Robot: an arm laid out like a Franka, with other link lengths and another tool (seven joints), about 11 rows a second.
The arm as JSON. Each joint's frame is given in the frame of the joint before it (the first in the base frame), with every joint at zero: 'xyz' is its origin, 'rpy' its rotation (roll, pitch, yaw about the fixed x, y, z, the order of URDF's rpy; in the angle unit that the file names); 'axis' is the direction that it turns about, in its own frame. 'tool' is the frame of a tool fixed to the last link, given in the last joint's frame.
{
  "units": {
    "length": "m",
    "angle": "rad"
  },
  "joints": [
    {
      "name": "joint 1",
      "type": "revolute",
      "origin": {
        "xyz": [
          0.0,
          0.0,
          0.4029
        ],
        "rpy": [
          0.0,
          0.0,
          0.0
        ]
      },
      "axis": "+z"
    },
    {
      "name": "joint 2",
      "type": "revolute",
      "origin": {
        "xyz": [
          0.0,
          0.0,
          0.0
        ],
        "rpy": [
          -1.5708,
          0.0,
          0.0
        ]
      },
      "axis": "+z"
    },
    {
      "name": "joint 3",
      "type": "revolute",
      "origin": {
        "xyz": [
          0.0,
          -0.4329,
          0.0
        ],
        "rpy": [
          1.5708,
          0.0,
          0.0
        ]
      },
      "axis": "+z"
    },
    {
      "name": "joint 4",
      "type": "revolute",
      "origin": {
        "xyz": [
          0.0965,
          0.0,
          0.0
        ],
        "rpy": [
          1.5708,
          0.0,
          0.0
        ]
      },
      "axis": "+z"
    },
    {
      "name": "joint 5",
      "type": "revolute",
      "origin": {
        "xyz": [
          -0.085,
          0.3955,
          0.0
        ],
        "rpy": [
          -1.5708,
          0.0,
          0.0
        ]
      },
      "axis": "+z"
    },
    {
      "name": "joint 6",
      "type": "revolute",
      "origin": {
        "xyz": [
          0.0,
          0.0,
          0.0
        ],
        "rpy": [
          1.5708,
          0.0,
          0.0
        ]
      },
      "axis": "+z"
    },
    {
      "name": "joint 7",
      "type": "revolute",
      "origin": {
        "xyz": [
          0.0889,
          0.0,
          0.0
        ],
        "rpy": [
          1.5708,
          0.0,
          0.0
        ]
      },
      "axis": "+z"
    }
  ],
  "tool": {
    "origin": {
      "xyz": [
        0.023,
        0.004,
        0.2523
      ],
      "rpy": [
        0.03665,
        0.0,
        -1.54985
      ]
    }
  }
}
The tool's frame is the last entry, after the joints.
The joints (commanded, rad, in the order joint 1, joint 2, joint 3, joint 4, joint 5, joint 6, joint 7), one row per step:
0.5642 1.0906 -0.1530 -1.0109 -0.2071 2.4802 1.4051
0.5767 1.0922 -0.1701 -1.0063 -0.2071 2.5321 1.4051
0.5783 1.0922 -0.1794 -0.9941 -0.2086 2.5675 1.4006
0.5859 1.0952 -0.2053 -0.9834 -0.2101 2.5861 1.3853
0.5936 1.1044 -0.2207 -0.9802 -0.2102 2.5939 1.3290
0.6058 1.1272 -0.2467 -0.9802 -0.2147 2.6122 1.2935
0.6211 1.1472 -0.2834 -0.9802 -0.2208 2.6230 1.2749
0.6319 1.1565 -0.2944 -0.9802 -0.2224 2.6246 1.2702
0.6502 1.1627 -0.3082 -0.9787 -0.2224 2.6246 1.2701
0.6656 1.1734 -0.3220 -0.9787 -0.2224 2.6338 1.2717
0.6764 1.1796 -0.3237 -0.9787 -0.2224 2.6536 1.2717
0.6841 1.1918 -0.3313 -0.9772 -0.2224 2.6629 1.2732
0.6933 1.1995 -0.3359 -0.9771 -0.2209 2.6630 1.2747
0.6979 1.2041 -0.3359 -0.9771 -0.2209 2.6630 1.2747
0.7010 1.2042 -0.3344 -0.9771 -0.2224 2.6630 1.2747
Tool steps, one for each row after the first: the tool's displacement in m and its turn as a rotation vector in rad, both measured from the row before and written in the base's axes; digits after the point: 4 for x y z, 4 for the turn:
0.0074 0.0109 0.0119 0.0165 -0.0514 0.0217
0.0091 0.0047 0.0146 0.0143 -0.0431 0.0154
0.0081 -0.0019 0.0104 -0.0157 -0.0344 0.0174
0.0020 0.0009 -0.0032 -0.0430 -0.0087 0.0505
0.0013 -0.0012 -0.0151 -0.0466 -0.0093 0.0390
0.0021 -0.0052 -0.0114 -0.0489 -0.0121 0.0224
-0.0027 0.0036 -0.0069 -0.0168 0.0002 0.0116
-0.0047 0.0096 -0.0026 -0.0132 -0.0038 0.0133
-0.0037 0.0076 -0.0063 -0.0106 -0.0058 0.0129
-0.0036 0.0120 -0.0025 0.0059 -0.0098 0.0193
-0.0022 0.0039 -0.0082 -0.0063 -0.0026 0.0085
-0.0042 0.0051 -0.0067 -0.0060 0.0035 0.0056
-0.0029 0.0035 -0.0046 -0.0029 0.0035 0.0046
-0.0019 0.0035 -0.0004 -0.0002 0.0005 0.0044

